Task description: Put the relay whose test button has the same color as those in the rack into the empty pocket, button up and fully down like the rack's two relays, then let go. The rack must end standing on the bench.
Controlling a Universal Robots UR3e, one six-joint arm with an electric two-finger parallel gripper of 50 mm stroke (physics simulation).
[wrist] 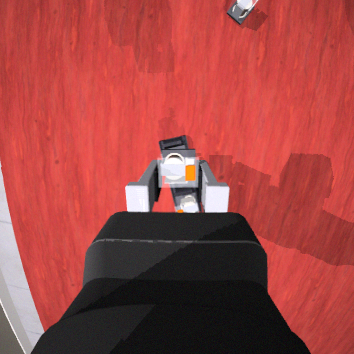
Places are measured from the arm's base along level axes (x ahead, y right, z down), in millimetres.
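Pixels of known places: gripper, between the fingertips: (pixel 178 172).
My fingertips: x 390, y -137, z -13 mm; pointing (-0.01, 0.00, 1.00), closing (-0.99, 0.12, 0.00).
Note:
For each thing: its middle in the pictures, then the offset to it from my fingertips. "pt": a spot on its surface instead. Level surfaces: height alone.
- orange test button, middle of its body: (pixel 189 172) dx -7, dy +9, dz -28 mm
- dark rack, a spot on its surface: (pixel 173 144) pt dx +8, dy +10, dz +81 mm
- seated relay, middle of its body: (pixel 186 204) dx -18, dy -63, dz +77 mm
- red bench, height of its surface: dz +104 mm
My gripper (pixel 178 172) is shut on a relay (pixel 172 170), a clear-cased block with a white round part and an orange test button (pixel 190 173) facing up toward the camera. Below the held relay, a dark rack (pixel 173 144) shows in part on the red bench, turned slightly from the relay. A black, empty-looking pocket end sticks out past the relay's far edge. Nearer the gripper body, a seated relay (pixel 188 202) in the rack shows between the fingers, with a bit of orange at its near edge. The rest of the rack is hidden by the held relay and the gripper body.
Another relay (pixel 240 12) lies on the red bench (pixel 75 100) at the top right, cut by the view's edge; its button colour cannot be told. The bench's edge and a pale floor (pixel 7 245) show at the left. Shadows of the arm fall at the right.

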